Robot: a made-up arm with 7 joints. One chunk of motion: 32 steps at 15 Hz.
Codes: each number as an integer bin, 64 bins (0 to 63) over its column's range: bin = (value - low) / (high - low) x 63, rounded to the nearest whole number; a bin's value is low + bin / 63 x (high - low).
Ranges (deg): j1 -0.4..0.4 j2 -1..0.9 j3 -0.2..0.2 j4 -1.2..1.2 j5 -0.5..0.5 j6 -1.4..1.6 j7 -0.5..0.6
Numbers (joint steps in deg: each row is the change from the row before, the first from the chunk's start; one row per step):
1: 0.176 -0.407 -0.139 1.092 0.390 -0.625 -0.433
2: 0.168 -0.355 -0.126 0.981 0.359 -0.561 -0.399
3: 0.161 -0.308 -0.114 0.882 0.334 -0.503 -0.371
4: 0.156 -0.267 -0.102 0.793 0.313 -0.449 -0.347
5: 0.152 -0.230 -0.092 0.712 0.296 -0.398 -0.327
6: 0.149 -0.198 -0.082 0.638 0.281 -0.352 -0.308
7: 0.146 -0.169 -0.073 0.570 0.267 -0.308 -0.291
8: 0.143 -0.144 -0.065 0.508 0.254 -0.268 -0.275
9: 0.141 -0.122 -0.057 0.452 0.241 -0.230 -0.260
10: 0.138 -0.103 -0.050 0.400 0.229 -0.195 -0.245
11: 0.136 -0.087 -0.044 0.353 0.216 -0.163 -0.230
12: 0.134 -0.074 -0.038 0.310 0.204 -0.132 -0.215
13: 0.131 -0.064 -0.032 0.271 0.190 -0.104 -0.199
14: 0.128 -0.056 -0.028 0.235 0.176 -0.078 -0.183
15: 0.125 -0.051 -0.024 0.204 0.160 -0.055 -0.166
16: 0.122 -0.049 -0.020 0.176 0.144 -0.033 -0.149
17: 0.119 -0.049 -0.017 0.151 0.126 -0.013 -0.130
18: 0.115 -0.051 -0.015 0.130 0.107 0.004 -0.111
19: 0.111 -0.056 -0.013 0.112 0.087 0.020 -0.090
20: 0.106 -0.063 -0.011 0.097 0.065 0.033 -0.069
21: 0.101 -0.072 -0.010 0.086 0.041 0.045 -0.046
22: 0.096 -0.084 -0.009 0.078 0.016 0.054 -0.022
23: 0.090 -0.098 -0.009 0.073 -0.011 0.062 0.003
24: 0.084 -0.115 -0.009 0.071 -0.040 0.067 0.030
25: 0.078 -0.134 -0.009 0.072 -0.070 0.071 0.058
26: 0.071 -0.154 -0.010 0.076 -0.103 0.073 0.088
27: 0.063 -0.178 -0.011 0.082 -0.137 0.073 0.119
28: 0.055 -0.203 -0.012 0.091 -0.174 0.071 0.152
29: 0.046 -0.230 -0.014 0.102 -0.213 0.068 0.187
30: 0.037 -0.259 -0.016 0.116 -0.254 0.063 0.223
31: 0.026 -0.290 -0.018 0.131 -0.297 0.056 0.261
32: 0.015 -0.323 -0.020 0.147 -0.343 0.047 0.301
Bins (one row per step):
1: 45 20 10 60 56 16 4
2: 45 21 12 57 54 18 6
3: 44 23 14 55 53 19 7
4: 44 24 15 52 51 20 9
5: 43 26 17 50 50 21 10
6: 43 27 19 48 49 22 11
7: 43 28 20 46 48 23 12
8: 43 28 21 45 48 24 13
9: 43 29 23 43 47 25 14
10: 42 30 24 42 46 25 15
11: 42 30 25 41 45 26 15
12: 42 31 26 40 44 27 16
13: 42 31 26 39 43 27 17
14: 42 31 27 38 43 28 18
15: 41 31 28 37 42 28 19
16: 41 32 28 36 41 29 20
17: 41 32 29 35 39 29 21
18: 41 31 29 35 38 29 22
19: 40 31 29 34 37 30 23
20: 40 31 30 34 36 30 25
21: 39 31 30 34 34 30 26
22: 39 30 30 34 33 31 27
23: 39 30 30 33 31 31 29
24: 38 29 30 33 29 31 30
25: 38 29 30 33 27 31 32
26: 37 28 30 33 25 31 34
27: 36 27 30 34 23 31 35
28: 36 26 30 34 21 31 37
29: 35 26 29 34 18 31 39
30: 34 25 29 35 15 31 41
31: 34 24 29 35 13 31 44
32: 33 22 28 35 10 30 46

